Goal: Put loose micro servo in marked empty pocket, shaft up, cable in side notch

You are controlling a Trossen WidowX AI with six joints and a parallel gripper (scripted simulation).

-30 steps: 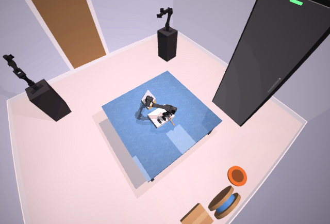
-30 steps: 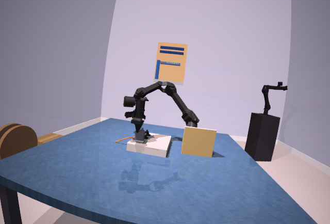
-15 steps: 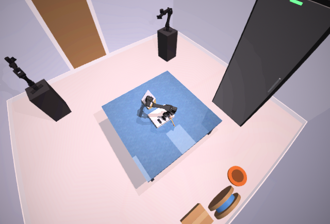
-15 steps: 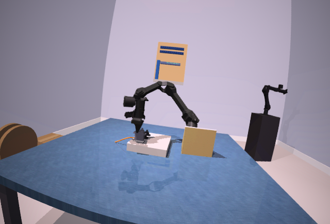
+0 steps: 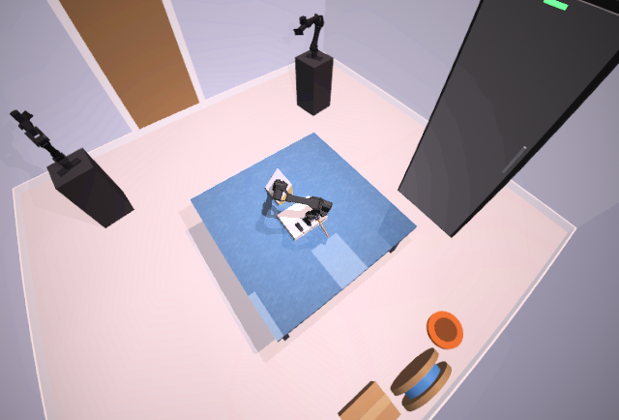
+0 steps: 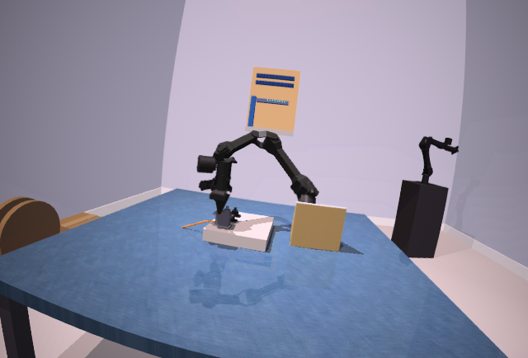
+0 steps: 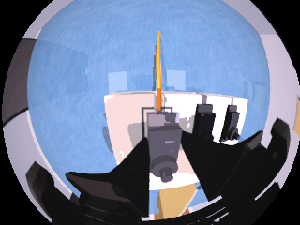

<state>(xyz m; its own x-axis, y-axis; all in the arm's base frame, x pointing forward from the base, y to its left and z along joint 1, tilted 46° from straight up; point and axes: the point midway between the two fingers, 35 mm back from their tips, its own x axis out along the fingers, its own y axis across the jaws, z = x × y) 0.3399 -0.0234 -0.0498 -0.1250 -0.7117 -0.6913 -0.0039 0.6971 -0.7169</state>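
Now: the white robot deck 130 mm behind my gripper tip, 70 mm below it and 60 mm to the right of it.
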